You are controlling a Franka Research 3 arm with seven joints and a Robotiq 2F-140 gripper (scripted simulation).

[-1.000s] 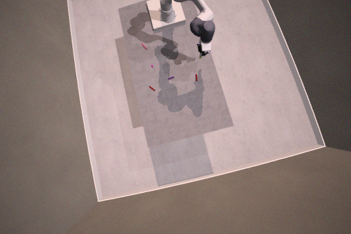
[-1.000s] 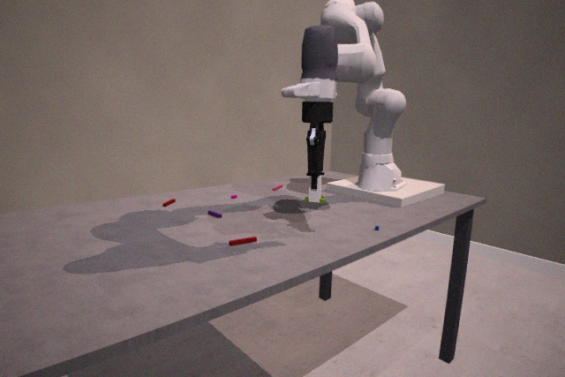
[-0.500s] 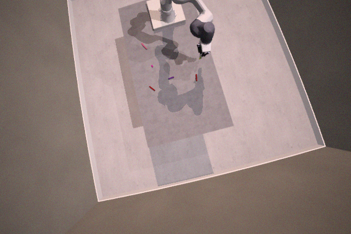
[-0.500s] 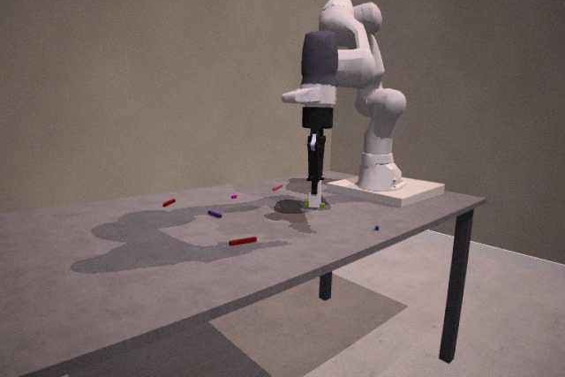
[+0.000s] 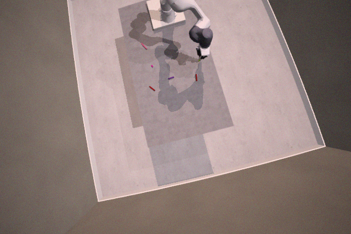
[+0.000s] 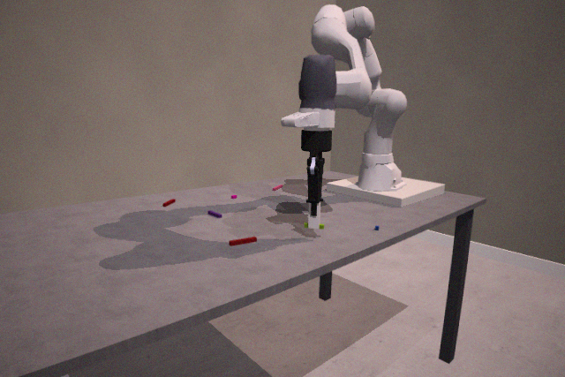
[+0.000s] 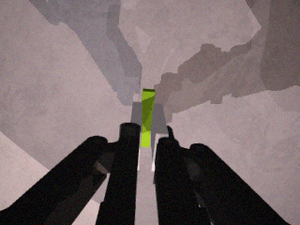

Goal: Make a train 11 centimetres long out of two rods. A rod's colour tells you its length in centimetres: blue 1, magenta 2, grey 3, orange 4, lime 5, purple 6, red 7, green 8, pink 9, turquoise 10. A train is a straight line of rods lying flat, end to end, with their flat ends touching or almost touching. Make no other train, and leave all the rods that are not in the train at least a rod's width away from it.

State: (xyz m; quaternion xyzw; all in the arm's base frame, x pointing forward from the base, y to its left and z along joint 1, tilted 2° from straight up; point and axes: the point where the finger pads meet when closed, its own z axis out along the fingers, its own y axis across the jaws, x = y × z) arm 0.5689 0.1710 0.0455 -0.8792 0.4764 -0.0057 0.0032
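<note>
Now: the purple rod 330 mm to the right of my hand, 80 mm ahead of it and 60 mm below it. The rest, counted from my hand: red rod (160 mm ahead, 90 mm to the right, 60 mm below); then blue rod (190 mm behind, 70 mm to the left, 60 mm below); then lime rod (30 mm below).
</note>
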